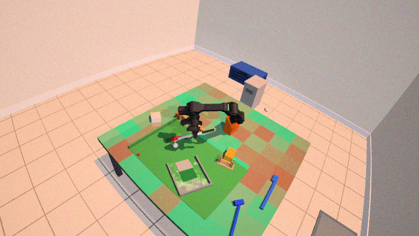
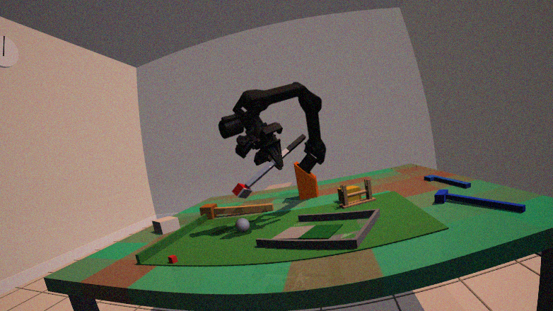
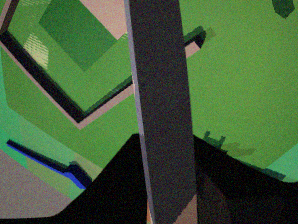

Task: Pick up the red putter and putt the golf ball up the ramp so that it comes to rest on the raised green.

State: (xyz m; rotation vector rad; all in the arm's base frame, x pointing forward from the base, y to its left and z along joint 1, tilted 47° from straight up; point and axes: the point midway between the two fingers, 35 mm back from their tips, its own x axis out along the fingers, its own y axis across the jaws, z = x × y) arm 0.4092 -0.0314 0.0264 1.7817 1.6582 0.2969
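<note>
My gripper tip is 140 mm above the white golf ball, 130 mm to the left of it and 60 mm short of it. Also, from my gripper tip: grey three-sided frame 160 mm below, 130 mm to the left, 130 mm ahead; then red putter 30 mm to the right, 10 mm ahead, 10 mm above; then yellow block 200 mm behind, 180 mm to the left, 140 mm below.
</note>
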